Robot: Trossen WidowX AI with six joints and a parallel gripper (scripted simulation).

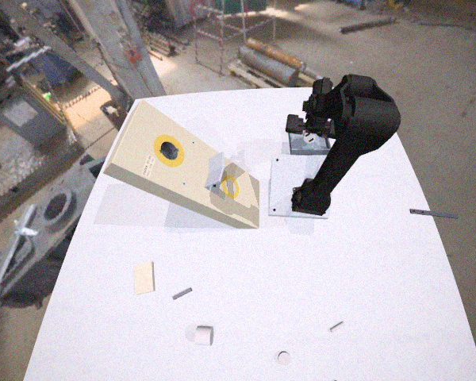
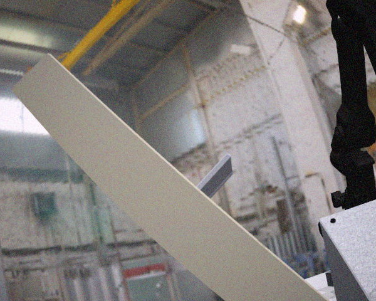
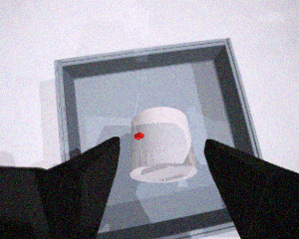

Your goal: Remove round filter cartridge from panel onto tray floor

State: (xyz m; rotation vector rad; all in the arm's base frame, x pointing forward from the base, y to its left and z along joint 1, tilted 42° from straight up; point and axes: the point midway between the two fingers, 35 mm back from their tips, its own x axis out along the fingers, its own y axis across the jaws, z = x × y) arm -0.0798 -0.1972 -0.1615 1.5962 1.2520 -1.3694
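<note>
Now: the round white filter cartridge 1 cm to the left of my gripper tip and 1 cm below it. Round my gripper tip: beige card: 60 cm ahead, 48 cm to the left, 4 cm below; then grey tray: 4 cm below, 1 cm to the right; then grey bracket: 34 cm ahead, 24 cm to the left, 14 cm above.
</note>
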